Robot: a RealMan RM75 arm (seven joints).
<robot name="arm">
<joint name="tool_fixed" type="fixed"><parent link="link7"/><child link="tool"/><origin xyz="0 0 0"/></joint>
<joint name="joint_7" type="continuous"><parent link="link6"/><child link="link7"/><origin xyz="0 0 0.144"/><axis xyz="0 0 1"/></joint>
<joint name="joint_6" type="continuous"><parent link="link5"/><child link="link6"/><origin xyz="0 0 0"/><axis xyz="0 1 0"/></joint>
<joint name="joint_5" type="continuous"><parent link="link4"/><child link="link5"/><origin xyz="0 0 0.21"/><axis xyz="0 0 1"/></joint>
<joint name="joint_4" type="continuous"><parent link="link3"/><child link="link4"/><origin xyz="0 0 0"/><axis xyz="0 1 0"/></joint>
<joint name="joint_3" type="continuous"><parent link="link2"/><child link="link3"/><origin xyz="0 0 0.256"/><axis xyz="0 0 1"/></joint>
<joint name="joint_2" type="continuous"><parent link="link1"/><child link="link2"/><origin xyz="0 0 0"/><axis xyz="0 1 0"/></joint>
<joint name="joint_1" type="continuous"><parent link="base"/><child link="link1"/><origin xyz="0 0 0.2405"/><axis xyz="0 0 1"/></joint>
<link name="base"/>
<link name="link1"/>
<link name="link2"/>
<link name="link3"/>
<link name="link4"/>
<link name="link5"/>
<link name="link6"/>
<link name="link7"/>
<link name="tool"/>
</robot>
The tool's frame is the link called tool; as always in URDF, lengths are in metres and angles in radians. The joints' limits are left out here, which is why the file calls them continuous.
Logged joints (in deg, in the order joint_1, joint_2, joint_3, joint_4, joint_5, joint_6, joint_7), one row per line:
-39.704 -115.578 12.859 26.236 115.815 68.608 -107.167
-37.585 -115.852 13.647 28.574 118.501 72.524 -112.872
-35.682 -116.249 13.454 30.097 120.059 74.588 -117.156
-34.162 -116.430 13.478 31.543 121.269 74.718 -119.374
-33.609 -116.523 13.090 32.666 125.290 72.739 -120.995
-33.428 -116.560 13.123 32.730 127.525 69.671 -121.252
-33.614 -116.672 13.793 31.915 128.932 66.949 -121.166
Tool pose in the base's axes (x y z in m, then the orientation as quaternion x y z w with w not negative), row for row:
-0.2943 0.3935 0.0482 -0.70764 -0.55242 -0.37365 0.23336
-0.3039 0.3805 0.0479 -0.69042 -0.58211 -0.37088 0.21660
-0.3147 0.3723 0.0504 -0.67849 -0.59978 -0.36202 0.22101
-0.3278 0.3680 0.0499 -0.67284 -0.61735 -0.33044 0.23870
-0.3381 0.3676 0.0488 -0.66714 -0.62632 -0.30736 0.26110
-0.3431 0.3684 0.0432 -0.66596 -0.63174 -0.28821 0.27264
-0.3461 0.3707 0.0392 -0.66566 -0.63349 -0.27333 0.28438
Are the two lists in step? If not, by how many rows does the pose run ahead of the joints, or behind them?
The pose runs 1 row ahead of the joints: the pose in row i belongs to the joints in row i + 1.
